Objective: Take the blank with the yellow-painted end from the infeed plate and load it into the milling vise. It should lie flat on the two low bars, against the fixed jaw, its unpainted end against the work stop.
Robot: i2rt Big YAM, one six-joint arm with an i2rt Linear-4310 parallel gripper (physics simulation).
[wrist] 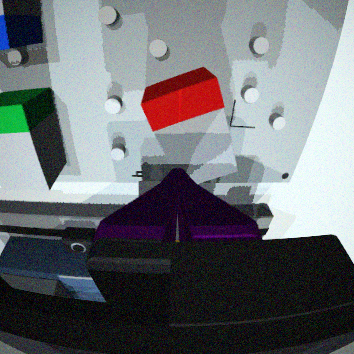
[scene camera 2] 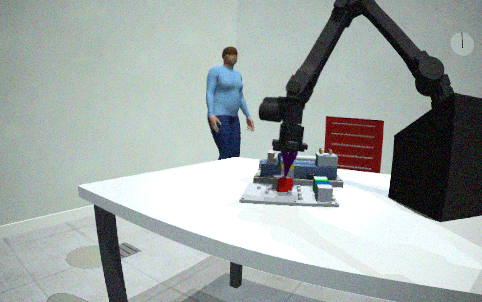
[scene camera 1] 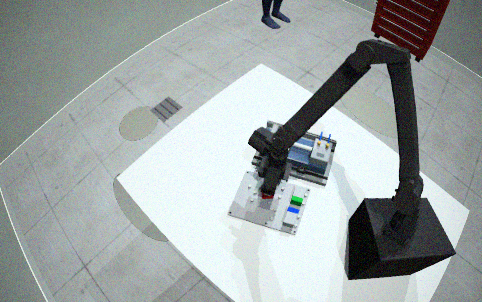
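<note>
My gripper (scene camera 2: 286,176) (wrist: 176,176) is shut and empty, its purple fingertips together low near the vise-side edge of the infeed plate (scene camera 1: 245,205) (scene camera 2: 260,199) (wrist: 300,100). The yellow-ended blank (scene camera 2: 282,167) shows as small yellow patches beside the fingers in scene view 2; the fingers hide most of it in the wrist view. The red-ended blank (scene camera 1: 267,196) (scene camera 2: 284,185) (wrist: 182,102) sits on the plate just beyond the fingertips, turned askew. The vise (scene camera 1: 302,158) (scene camera 2: 306,171) (wrist: 35,255) stands behind the plate. Its low bars, fixed jaw and work stop are hidden by the arm and gripper.
The green-banded blank (scene camera 1: 296,200) (wrist: 12,117) and blue-banded blank (scene camera 1: 293,210) (wrist: 22,32) are at one side of the plate. Short pegs (wrist: 113,105) (wrist: 250,94) stand up from it. The vise's grey block (scene camera 1: 321,149) (scene camera 2: 326,159) carries upright blue-and-yellow fittings.
</note>
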